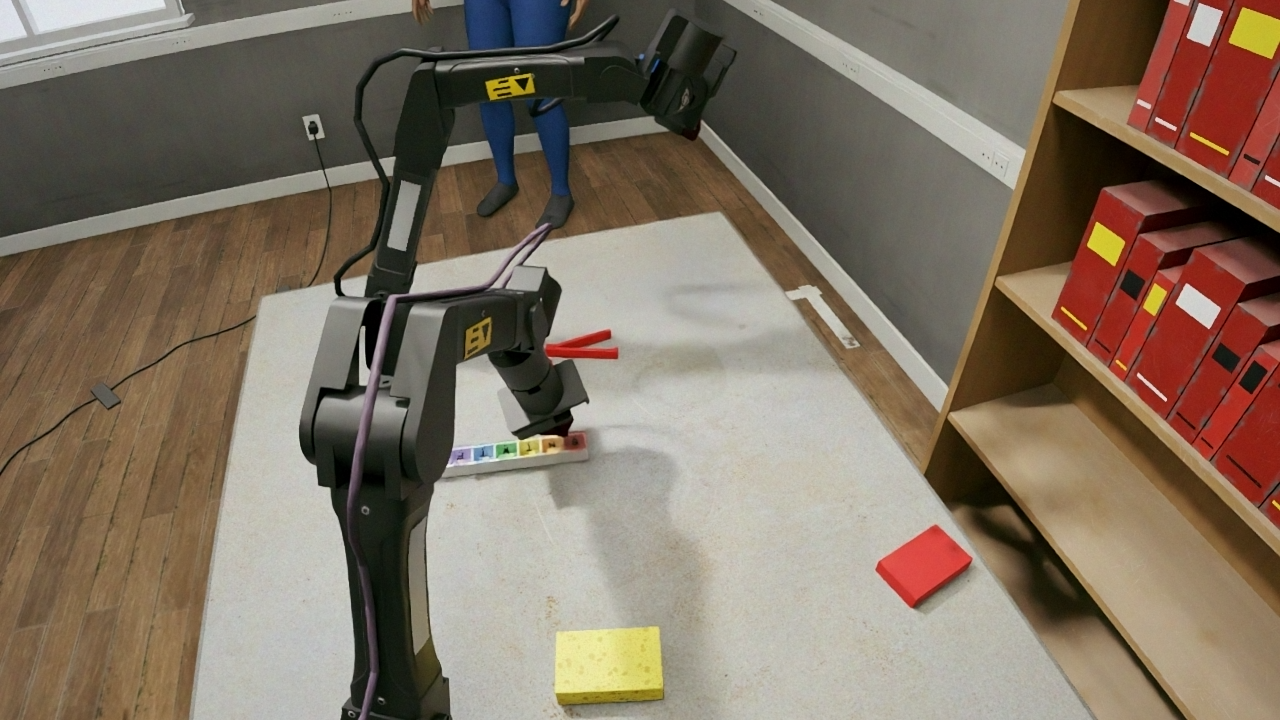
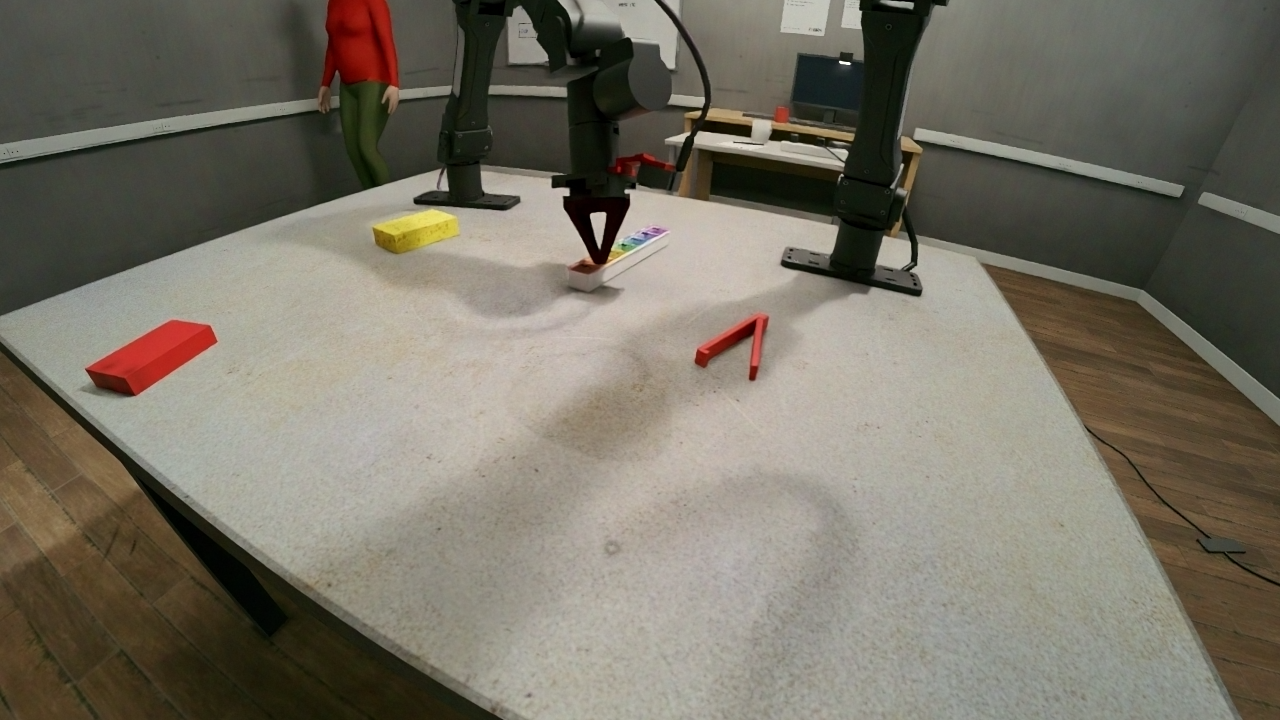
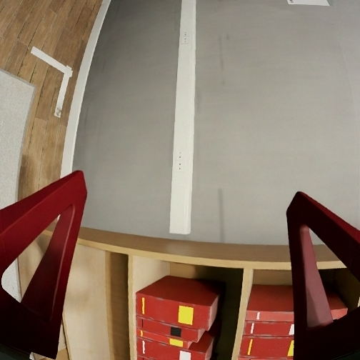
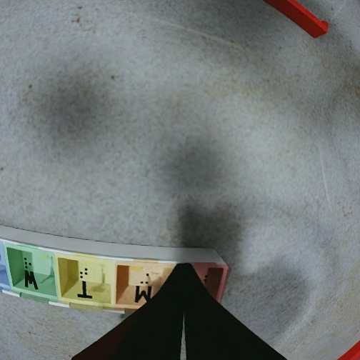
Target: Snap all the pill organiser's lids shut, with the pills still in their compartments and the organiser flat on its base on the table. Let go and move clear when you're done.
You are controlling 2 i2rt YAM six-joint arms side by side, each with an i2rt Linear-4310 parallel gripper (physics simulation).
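Frame: origin at the left arm's base, x back, y right, z up, level; metres.
Seen in the pictures: left gripper, between the fingertips: (image 1: 710, 83); right gripper, between the fingertips: (image 1: 564, 432) (image 2: 600, 263); left arm's base, origin of its link: (image 2: 849, 272); right arm's base, origin of its link: (image 2: 466, 202).
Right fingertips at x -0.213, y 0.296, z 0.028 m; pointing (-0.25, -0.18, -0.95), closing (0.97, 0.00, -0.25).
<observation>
Pixels of each thing's top centre, then the offset from my right fingertips to it. Level surfaces: height alone.
- pill organiser, centre of its top: (image 1: 505, 448) (image 2: 625, 244) dx +0.080, dy +0.001, dz -0.001 m
- table, height of its surface: dz -0.028 m
- red end lid, centre of its top: (image 2: 584, 265) (image 1: 574, 440) dx -0.009, dy +0.015, dz -0.002 m
- red V-shaped object, centre of its top: (image 2: 754, 339) (image 1: 583, 338) dx -0.076, dy -0.195, dz -0.012 m
- yellow sponge, centre of its top: (image 1: 608, 659) (image 2: 414, 221) dx +0.035, dy +0.320, dz +0.001 m
- red block, centre of its top: (image 1: 926, 559) (image 2: 150, 345) dx -0.340, dy +0.327, dz -0.008 m
The pill organiser (image 1: 528, 466) (image 2: 631, 258) (image 4: 100, 249) stands on the table (image 1: 760, 501) (image 2: 501, 429). Its purple, blue, green, yellow and orange lids lie over their compartments. The red end lid (image 1: 577, 440) (image 4: 216, 281) lies over the end compartment; whether it is snapped is hidden by my right gripper (image 1: 566, 433) (image 2: 599, 261) (image 4: 184, 265). That gripper is shut and empty, pointing down, its tips at the red lid and beside the orange one. Pills are hard to make out. My left gripper (image 1: 691, 134) (image 3: 192, 192) is open and empty, high up, facing the wall and shelf.
A red V-shaped object (image 1: 586, 352) (image 2: 732, 337) (image 4: 300, 17) lies near the organiser. A yellow sponge (image 1: 608, 664) (image 2: 416, 231) and a red block (image 1: 923, 565) (image 2: 152, 356) lie farther off. A wooden bookshelf (image 1: 1002, 223) (image 3: 200, 247) holds red binders.
</observation>
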